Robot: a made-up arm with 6 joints.
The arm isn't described. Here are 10 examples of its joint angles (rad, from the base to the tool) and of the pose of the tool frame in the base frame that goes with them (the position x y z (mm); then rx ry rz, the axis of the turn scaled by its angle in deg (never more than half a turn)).
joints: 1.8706 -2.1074 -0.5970 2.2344 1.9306 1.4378
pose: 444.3 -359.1 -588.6 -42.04 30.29 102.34
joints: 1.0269 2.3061 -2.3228 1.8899 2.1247 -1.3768
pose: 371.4 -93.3 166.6 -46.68 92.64 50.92
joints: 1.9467 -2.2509 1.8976 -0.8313 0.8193 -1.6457
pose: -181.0 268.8 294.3 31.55 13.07 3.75
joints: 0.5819 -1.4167 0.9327 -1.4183 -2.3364 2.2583
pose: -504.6 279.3 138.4 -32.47 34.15 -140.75
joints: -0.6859 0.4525 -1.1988 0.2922 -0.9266 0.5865
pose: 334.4 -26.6 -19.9 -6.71 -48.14 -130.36
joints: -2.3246 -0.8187 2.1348 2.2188 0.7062 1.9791
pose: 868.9 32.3 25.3 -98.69 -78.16 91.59
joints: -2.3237 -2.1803 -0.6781 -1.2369 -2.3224 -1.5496
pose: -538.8 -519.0 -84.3 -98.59 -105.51 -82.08
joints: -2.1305 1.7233 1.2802 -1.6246 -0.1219 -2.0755
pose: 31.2 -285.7 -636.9 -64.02 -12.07 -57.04
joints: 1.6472 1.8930 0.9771 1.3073 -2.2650 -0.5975
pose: -105.3 -262.1 726.2 -133.08 -43.10 32.71
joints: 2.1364 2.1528 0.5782 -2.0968 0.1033 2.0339
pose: 215.2 50.3 723.6 125.30 -33.39 -18.35
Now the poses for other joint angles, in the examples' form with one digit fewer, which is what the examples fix.
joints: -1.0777 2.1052 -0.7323 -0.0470 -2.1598 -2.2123
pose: 676 51 134 65.9 -94.9 -8.9
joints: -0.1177 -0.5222 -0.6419 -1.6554 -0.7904 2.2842
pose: -283 236 343 67.3 96.7 66.2
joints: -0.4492 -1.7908 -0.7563 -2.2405 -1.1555 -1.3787
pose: 108 156 812 150.6 -39.3 -51.8
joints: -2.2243 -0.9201 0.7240 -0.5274 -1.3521 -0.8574
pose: 131 390 -611 46.3 -60.0 80.6
